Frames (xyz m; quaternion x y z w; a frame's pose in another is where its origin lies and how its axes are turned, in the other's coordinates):
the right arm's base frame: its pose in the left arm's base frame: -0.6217 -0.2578 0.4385 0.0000 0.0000 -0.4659 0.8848
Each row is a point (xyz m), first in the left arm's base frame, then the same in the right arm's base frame.
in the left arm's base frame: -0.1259 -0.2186 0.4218
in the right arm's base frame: 0.2482 0.4310 -0.0167
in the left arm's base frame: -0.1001 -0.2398 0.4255
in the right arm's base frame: 0.2803 0.4403 -0.0130
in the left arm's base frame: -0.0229 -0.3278 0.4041
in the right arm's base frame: 0.3965 0.4541 -0.0344
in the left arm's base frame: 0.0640 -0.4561 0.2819
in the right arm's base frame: 0.5515 0.4532 -0.1566
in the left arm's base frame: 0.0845 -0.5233 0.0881
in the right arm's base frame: 0.6185 0.4320 -0.3504
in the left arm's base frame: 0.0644 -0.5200 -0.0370
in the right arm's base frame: 0.6044 0.4173 -0.4755
